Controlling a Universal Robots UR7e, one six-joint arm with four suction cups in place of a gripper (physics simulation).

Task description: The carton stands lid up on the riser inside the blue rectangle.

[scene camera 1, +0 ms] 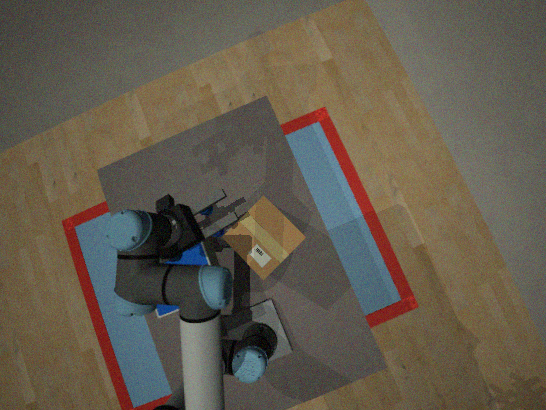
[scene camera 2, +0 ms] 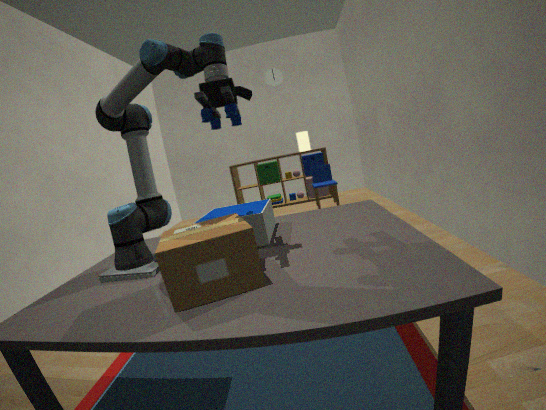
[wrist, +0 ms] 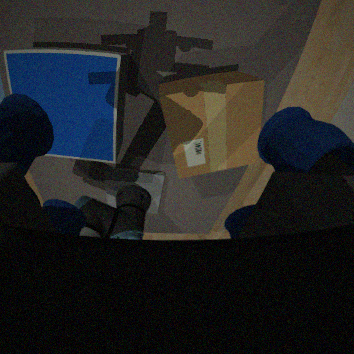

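Note:
The brown carton (scene camera 1: 285, 235) (scene camera 2: 240, 262) (wrist: 242, 117) stands lid up on the table, with tape and a white label on its top. Beside it stands the white riser (scene camera 2: 268, 222), whose top bears the blue rectangle (scene camera 1: 190, 256) (scene camera 2: 235, 210) (wrist: 65, 115) with a pale edge. The arm hides part of this top in scene camera 1, and the carton hides much of the riser in scene camera 2. My gripper (scene camera 1: 212, 223) (scene camera 2: 222, 118) (wrist: 157, 175) is open, with its four blue cups bare. It hangs high above the table, apart from both carton and riser.
The grey table (scene camera 1: 185, 160) (scene camera 2: 350, 300) also bears the arm's base plate (scene camera 1: 280, 330) (scene camera 2: 129, 273) (wrist: 157, 187), near the riser and carton. A blue rug with a red border (scene camera 1: 350, 175) lies beneath. A shelf unit (scene camera 2: 233, 185) and a blue chair (scene camera 2: 325, 184) stand far behind.

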